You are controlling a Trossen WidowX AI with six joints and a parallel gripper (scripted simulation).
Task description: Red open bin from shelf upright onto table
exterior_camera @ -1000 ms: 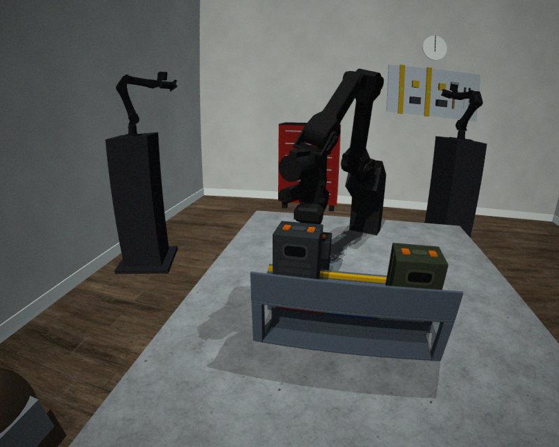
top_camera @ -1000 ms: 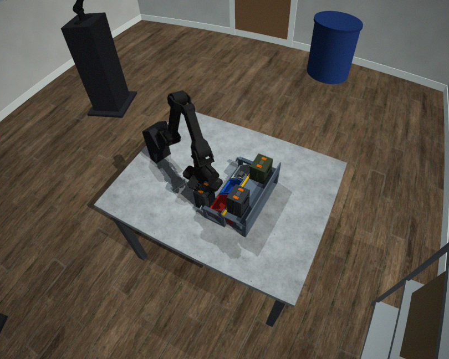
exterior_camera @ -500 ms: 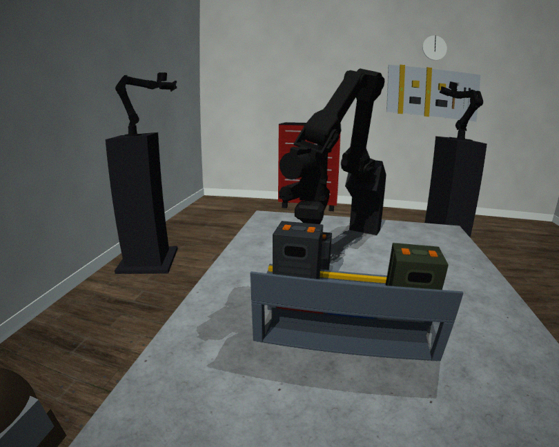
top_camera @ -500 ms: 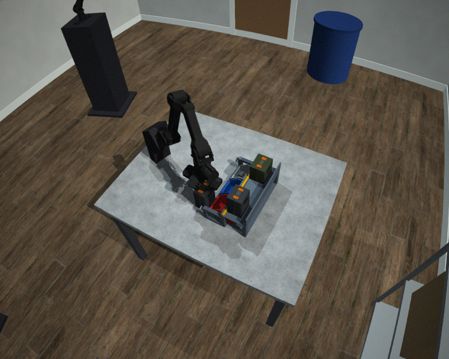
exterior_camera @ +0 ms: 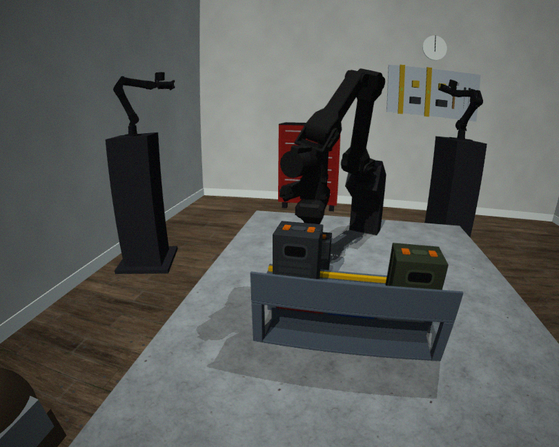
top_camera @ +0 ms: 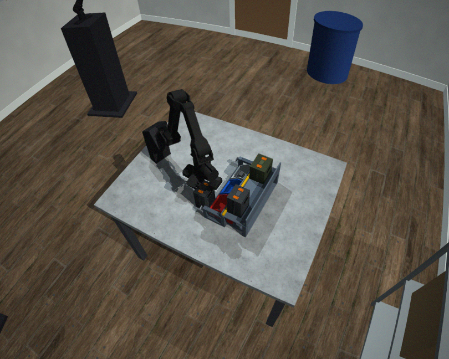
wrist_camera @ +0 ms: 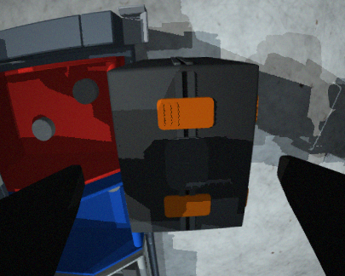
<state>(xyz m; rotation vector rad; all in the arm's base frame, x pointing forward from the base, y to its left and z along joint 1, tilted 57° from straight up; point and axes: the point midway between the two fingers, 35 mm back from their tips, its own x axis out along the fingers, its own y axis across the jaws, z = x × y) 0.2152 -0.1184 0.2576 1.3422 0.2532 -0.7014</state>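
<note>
Right now the red open bin is 13 cm below my hand, 11 cm ahead of it and 4 cm to the right of it. From my hand the other things lie so: yellow rail: 18 cm ahead, 7 cm below, 6 cm to the left; grey bin: 18 cm ahead, 17 cm to the left, 13 cm below; blue bin: 15 cm ahead, 13 cm below, 7 cm to the left.
</note>
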